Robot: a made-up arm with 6 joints.
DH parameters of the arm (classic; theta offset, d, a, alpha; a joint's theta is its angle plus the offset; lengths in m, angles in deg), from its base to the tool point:
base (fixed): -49.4 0 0.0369 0
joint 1: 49.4 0.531 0.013 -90
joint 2: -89.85 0 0.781 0
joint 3: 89.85 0.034 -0.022 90
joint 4: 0 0.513 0.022 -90
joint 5: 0 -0.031 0.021 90
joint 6: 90 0.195 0.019 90
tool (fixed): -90 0.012 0 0
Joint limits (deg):
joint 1: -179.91..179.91
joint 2: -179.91..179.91
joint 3: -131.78..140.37
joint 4: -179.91..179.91
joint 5: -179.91..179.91
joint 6: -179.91..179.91
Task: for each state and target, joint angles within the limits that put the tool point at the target. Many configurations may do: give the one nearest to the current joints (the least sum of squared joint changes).
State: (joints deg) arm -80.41 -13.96 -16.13 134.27 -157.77 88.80
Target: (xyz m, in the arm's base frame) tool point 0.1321 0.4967 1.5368
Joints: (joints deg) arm -103.46 -26.75 -16.38 139.05 -142.22 88.70
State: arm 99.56 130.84 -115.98 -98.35 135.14 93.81
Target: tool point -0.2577 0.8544 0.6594
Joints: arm 117.38 108.61 -82.67 -83.81 120.93 93.11
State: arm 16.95 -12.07 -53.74 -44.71 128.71 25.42
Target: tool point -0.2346 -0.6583 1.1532
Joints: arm 59.19 -25.17 -85.27 -60.45 132.36 24.63
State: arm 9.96 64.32 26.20 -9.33 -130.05 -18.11
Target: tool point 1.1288 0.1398 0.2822
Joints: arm 6.90 93.19 48.53 -8.69 -151.14 -16.43
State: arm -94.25 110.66 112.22 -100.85 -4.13 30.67
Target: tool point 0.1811 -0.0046 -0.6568
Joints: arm -120.43 153.14 72.18 -95.25 -40.47 34.22
